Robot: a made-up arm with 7 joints. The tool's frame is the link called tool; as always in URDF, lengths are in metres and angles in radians.
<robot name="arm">
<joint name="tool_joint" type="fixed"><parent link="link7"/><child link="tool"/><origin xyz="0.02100 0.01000 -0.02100" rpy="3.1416 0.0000 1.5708"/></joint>
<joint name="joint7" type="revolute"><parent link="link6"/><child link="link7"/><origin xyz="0.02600 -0.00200 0.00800" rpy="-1.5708 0.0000 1.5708"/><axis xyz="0 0 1"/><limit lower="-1.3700" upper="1.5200"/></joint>
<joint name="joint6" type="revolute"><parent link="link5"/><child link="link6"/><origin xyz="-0.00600 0.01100 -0.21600" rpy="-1.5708 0.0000 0.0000"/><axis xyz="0 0 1"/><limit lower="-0.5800" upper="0.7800"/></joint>
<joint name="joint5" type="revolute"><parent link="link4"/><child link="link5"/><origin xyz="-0.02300 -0.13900 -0.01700" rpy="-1.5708 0.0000 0.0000"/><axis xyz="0 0 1"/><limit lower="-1.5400" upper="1.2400"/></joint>
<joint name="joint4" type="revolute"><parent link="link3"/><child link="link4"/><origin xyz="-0.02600 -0.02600 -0.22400" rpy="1.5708 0.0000 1.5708"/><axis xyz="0 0 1"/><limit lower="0.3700" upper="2.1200"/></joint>
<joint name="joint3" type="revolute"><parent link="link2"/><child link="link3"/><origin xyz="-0.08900 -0.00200 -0.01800" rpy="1.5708 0.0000 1.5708"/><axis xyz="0 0 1"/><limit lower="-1.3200" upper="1.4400"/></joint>
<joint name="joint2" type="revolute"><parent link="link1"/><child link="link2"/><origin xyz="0.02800 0.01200 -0.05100" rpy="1.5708 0.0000 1.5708"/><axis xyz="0 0 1"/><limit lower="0.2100" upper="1.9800"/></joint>
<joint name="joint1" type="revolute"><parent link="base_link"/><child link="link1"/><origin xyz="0.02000 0.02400 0.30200" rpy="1.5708 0.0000 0.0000"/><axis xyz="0 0 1"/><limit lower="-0.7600" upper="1.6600"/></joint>
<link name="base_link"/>
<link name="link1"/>
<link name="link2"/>
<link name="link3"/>
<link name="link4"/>
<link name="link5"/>
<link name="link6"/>
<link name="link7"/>
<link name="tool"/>
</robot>
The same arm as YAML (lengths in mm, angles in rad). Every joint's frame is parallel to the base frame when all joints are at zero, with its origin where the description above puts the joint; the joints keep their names.
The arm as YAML. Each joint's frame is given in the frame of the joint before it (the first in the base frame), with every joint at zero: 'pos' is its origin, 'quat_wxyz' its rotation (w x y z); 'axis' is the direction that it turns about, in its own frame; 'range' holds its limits. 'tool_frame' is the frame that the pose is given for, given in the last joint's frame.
length_unit: mm
angle_unit: rad
joints:
  - joint: joint1
    pos: [20.0, 24.0, 302.0]
    quat_wxyz: [1.0, 0.0, 0.0, 0.0]
    axis: "-y"
    range: [-0.76, 1.66]
  - joint: joint2
    pos: [28.0, 51.0, 12.0]
    quat_wxyz: [1.0, 0.0, 0.0, 0.0]
    axis: "+x"
    range: [0.21, 1.98]
  - joint: joint3
    pos: [-18.0, 2.0, -89.0]
    quat_wxyz: [1.0, 0.0, 0.0, 0.0]
    axis: "+z"
    range: [-1.32, 1.44]
  - joint: joint4
    pos: [-26.0, 26.0, -224.0]
    quat_wxyz: [1.0, 0.0, 0.0, 0.0]
    axis: "-y"
    range: [0.37, 2.12]
  - joint: joint5
    pos: [-23.0, 17.0, -139.0]
    quat_wxyz: [1.0, 0.0, 0.0, 0.0]
    axis: "+z"
    range: [-1.54, 1.24]
  - joint: joint6
    pos: [-6.0, 11.0, -216.0]
    quat_wxyz: [1.0, 0.0, 0.0, 0.0]
    axis: "+y"
    range: [-0.58, 0.78]
  - joint: joint7
    pos: [26.0, 8.0, 2.0]
    quat_wxyz: [1.0, 0.0, 0.0, 0.0]
    axis: "-x"
    range: [-1.37, 1.52]
tool_frame:
  pos: [21.0, -10.0, -21.0]
  quat_wxyz: [0.500006, -0.5, 0.499994, -0.5]

